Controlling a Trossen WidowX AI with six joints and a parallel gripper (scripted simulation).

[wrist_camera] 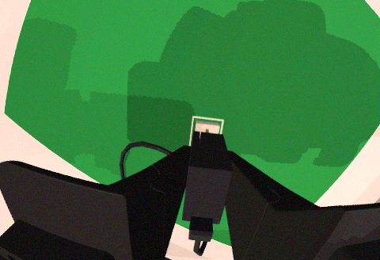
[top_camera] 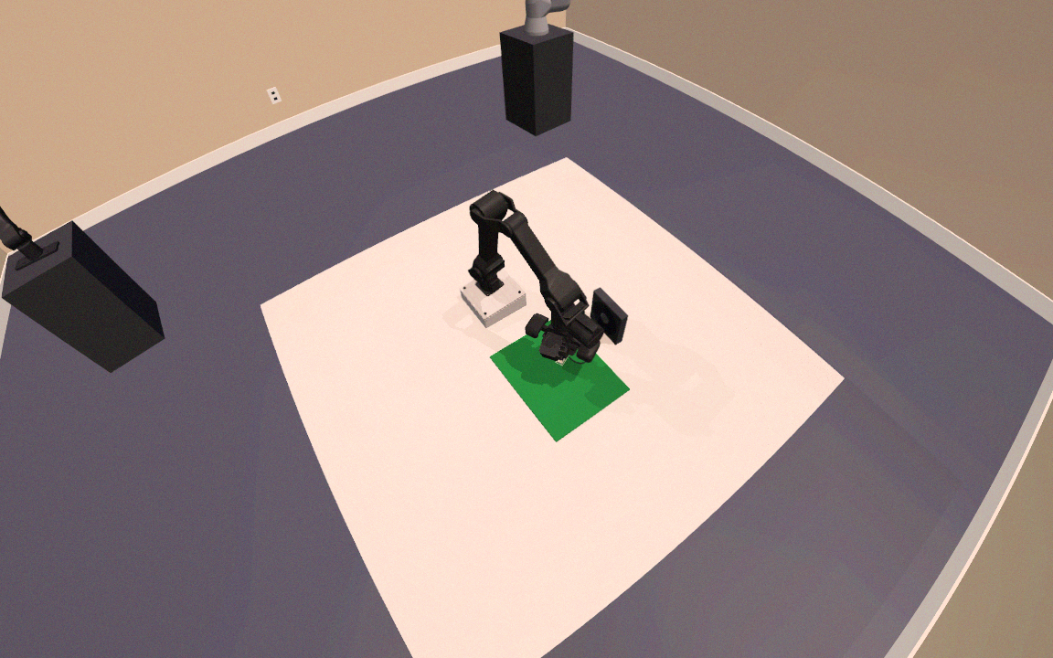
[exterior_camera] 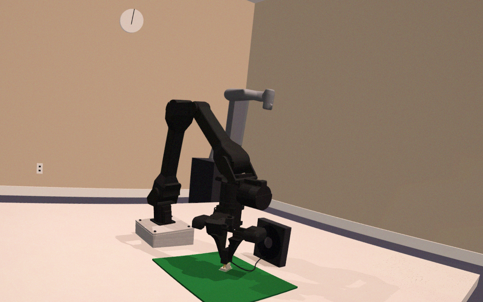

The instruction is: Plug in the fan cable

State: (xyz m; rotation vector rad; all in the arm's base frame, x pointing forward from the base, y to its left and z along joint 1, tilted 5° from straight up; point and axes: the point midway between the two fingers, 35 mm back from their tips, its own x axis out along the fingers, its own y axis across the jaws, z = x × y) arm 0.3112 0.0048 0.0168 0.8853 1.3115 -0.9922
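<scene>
Now: gripper tip 20 mm short of the green board, 30 mm to the left of it and 50 mm above it. Also, from my gripper tip: black fan plug: 10 mm to the left, 10 mm above; black fan: 160 mm to the left, 20 mm above.
</scene>
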